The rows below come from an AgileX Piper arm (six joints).
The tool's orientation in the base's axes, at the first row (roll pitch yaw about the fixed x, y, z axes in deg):
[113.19 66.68 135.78]
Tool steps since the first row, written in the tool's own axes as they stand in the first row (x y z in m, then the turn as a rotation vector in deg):
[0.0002 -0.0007 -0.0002 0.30 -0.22 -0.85]
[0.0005 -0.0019 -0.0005 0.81 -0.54 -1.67]
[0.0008 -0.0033 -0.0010 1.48 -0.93 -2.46]
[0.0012 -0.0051 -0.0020 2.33 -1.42 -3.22]
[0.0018 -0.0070 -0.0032 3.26 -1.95 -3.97]
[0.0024 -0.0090 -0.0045 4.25 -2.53 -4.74]
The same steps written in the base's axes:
[0.0000 -0.0006 -0.0004 -0.78 -0.45 -0.22]
[0.0000 -0.0017 -0.0011 -1.55 -0.93 -0.68]
[0.0000 -0.0031 -0.0018 -2.33 -1.40 -1.31]
[-0.0005 -0.0049 -0.0026 -3.09 -1.90 -2.15]
[-0.0011 -0.0069 -0.0037 -3.85 -2.41 -3.08]
[-0.0018 -0.0090 -0.0048 -4.64 -2.96 -4.08]

